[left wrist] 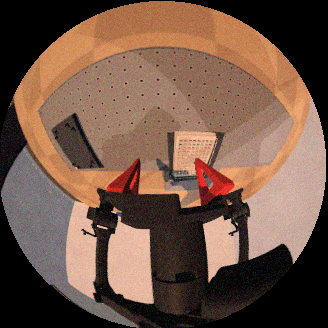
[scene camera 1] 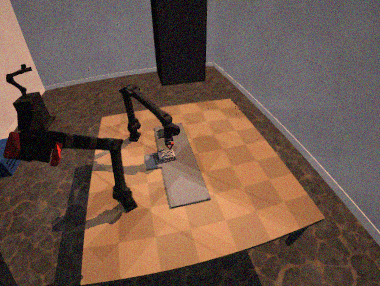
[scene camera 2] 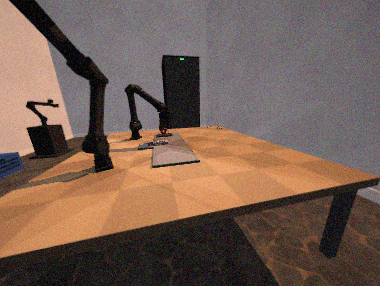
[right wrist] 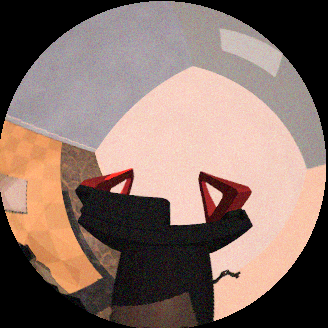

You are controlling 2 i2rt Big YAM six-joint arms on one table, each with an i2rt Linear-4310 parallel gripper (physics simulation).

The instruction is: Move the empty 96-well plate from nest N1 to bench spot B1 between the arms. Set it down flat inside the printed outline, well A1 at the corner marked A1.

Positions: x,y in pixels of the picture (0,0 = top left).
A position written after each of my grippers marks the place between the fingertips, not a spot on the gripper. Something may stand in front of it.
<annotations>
My left gripper (left wrist: 168,160) is open, with nothing in its grasp. Also in view: a white well plate (left wrist: 188,145). My right gripper (scene camera 1: 40,156) is open and holds nothing.
</annotations>
